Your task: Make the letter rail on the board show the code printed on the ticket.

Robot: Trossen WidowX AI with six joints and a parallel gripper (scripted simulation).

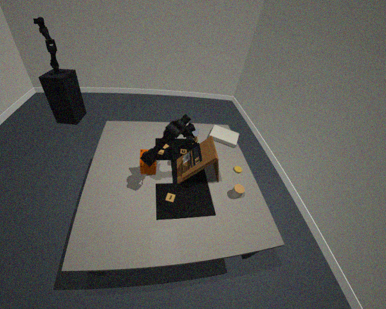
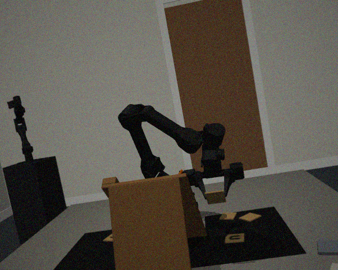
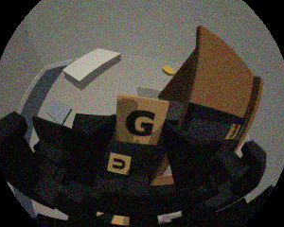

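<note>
The white ticket lies 12 cm to the right of my gripper tip, 8 cm below it and 5 cm behind it. Also, from my gripper tip: yellow disc 39 cm ahead, 16 cm below, 12 cm to the right; black mat 19 cm to the right, 17 cm below, 12 cm behind; grey-blue card 33 cm to the left, 16 cm below, 4 cm ahead.
</note>
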